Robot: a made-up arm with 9 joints. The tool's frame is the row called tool. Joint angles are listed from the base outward.
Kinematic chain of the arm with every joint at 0, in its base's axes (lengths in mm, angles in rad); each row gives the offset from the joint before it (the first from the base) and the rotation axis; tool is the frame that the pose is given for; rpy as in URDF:
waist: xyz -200 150 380 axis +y
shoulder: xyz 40 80 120 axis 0.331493 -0.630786 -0.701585
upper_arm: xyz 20 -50 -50 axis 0.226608 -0.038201 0.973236
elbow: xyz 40 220 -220 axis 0.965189 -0.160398 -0.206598
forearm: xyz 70 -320 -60 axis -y
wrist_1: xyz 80 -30 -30 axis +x
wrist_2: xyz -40 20 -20 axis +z
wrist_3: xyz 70 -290 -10 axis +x
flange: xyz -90 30 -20 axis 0.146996 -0.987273 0.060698
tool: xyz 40 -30 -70 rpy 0.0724 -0.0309 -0.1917
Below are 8 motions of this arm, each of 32 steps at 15 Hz.
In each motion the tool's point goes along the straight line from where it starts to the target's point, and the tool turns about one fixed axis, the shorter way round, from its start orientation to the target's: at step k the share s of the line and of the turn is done. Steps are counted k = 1, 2, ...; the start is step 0. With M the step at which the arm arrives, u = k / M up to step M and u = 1 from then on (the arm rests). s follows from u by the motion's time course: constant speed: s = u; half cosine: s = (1 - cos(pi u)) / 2; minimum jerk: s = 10 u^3 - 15 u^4 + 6 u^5.
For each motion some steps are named. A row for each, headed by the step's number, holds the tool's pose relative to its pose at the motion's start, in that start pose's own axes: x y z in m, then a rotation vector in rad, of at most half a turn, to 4 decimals.
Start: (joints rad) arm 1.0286 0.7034 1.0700 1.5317 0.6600 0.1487 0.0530 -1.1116 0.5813
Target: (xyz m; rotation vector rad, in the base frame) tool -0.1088 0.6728 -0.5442 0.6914 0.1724 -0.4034
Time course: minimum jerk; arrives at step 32
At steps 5, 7, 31, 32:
5: 0.0060 0.0009 -0.0071 -0.0030 0.0175 0.0139
7: 0.0147 0.0023 -0.0176 -0.0075 0.0432 0.0342
31: 0.2006 0.0319 -0.2394 -0.1016 0.5889 0.4660
32: 0.2006 0.0319 -0.2394 -0.1017 0.5891 0.4662

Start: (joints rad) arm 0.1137 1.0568 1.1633 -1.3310 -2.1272 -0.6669 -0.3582 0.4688 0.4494
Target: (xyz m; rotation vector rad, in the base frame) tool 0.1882 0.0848 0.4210 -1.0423 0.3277 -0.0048
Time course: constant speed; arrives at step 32
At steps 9, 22, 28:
9: 0.0512 0.1395 0.0004 0.0442 -0.1561 0.1912
22: 0.1252 0.3410 0.0010 0.1080 -0.3816 0.4675
28: 0.1593 0.4339 0.0013 0.1374 -0.4857 0.5950

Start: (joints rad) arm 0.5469 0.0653 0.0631 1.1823 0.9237 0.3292 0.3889 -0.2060 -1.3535
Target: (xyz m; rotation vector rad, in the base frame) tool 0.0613 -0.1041 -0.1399 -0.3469 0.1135 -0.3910
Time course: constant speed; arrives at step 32
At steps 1, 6, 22, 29, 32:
1: 0.0031 0.0039 0.0160 -0.0309 -0.0206 -0.0028
6: 0.0188 0.0233 0.0962 -0.1854 -0.1233 -0.0171
22: 0.0688 0.0853 0.3528 -0.6798 -0.4522 -0.0626
29: 0.0906 0.1125 0.4651 -0.8961 -0.5961 -0.0826
32: 0.1000 0.1241 0.5132 -0.9888 -0.6578 -0.0911

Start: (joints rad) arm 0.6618 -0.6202 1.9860 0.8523 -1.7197 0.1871 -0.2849 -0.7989 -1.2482
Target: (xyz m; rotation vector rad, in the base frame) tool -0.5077 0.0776 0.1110 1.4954 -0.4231 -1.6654
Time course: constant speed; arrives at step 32
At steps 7, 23, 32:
7: -0.0285 0.0369 -0.0095 0.0542 0.0594 0.1595
23: -0.0937 0.1212 -0.0313 0.1781 0.1951 0.5240
32: -0.1304 0.1686 -0.0435 0.2478 0.2715 0.7291

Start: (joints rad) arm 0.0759 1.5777 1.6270 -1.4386 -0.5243 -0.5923 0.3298 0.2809 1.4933
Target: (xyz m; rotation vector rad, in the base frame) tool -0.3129 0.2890 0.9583 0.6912 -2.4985 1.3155
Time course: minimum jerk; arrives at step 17
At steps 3, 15, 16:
3: -0.0056 -0.0044 0.0040 0.0138 -0.0691 -0.0382
15: -0.1329 -0.1045 0.0956 0.3292 -1.6456 -0.9101
16: -0.1345 -0.1058 0.0967 0.3331 -1.6651 -0.9209

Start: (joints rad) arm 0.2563 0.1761 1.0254 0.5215 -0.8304 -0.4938 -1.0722 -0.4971 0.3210
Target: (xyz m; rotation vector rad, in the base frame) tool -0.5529 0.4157 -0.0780 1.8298 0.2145 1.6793
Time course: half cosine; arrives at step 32
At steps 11, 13, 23, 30, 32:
11: -0.1005 0.1197 0.0410 0.5242 -0.1533 0.4773
13: -0.1349 0.1607 0.0550 0.7038 -0.2059 0.6408
23: -0.3106 0.3702 0.1267 1.6207 -0.4741 1.4757
30: -0.3765 0.4486 0.1535 1.9642 -0.5746 1.7884
32: -0.3801 0.4530 0.1550 1.9833 -0.5802 1.8058

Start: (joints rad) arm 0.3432 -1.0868 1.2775 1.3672 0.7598 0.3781 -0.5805 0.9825 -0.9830
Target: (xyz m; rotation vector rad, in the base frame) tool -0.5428 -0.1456 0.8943 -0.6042 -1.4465 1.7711
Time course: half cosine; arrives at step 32
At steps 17, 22, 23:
17: -0.1114 0.0449 -0.2860 0.6503 -0.2846 -0.2677
22: -0.1578 0.0636 -0.4052 0.9213 -0.4031 -0.3792
23: -0.1658 0.0669 -0.4258 0.9680 -0.4236 -0.3985

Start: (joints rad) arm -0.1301 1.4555 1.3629 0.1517 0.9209 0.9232 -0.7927 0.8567 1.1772
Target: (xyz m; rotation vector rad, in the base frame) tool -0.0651 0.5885 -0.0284 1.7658 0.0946 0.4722
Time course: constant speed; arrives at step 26
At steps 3, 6, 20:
3: -0.0861 0.0127 0.0551 -0.1587 0.0789 -0.0915
6: -0.1723 0.0254 0.1102 -0.3175 0.1577 -0.1830
20: -0.5743 0.0845 0.3674 -1.0583 0.5258 -0.6099

